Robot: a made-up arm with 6 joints.
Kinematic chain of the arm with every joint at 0, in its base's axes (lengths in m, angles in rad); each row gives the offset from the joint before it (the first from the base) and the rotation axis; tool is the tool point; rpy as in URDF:
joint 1: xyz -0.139 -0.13 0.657 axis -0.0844 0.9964 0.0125
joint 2: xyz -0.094 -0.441 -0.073 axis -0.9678 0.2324 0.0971
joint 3: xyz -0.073 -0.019 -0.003 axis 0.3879 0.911 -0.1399
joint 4: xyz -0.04 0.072 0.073 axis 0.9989 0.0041 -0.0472
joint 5: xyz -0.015 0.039 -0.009 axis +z
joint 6: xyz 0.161 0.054 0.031 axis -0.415 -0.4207 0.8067
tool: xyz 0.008 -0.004 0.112 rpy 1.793 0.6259 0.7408
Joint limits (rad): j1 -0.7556..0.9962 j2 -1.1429..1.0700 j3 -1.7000..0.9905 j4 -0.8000..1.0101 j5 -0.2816..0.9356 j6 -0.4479..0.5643
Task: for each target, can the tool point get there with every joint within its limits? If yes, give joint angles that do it. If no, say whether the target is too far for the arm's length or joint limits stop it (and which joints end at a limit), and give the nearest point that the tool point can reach.
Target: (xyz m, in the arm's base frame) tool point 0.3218 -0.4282 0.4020
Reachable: no: joint limits stop it (at a limit: joint 1, joint 2, joint 3, joint 6) | nearest point 0.0364 -0.4273 0.4760 | short by 0.295 m
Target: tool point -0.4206 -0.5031 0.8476
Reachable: yes | joints 0.1135 -0.8388 -0.9520 0.2392 0.1521 0.1232
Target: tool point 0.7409 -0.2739 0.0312
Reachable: no: too far | nearest point -0.0064 -0.4417 0.2887 | short by 0.808 m
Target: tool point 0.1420 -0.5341 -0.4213
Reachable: no: too far | nearest point -0.1194 -0.5332 0.1658 | short by 0.643 m
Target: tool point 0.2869 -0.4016 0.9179
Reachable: no: joint limits stop it (at a limit: joint 1, joint 5) | nearest point 0.0400 -0.4721 0.8527 | short by 0.265 m
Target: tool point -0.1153 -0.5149 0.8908
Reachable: yes | joints 0.3164 0.0334 0.3007 0.8517 0.8078 0.0415
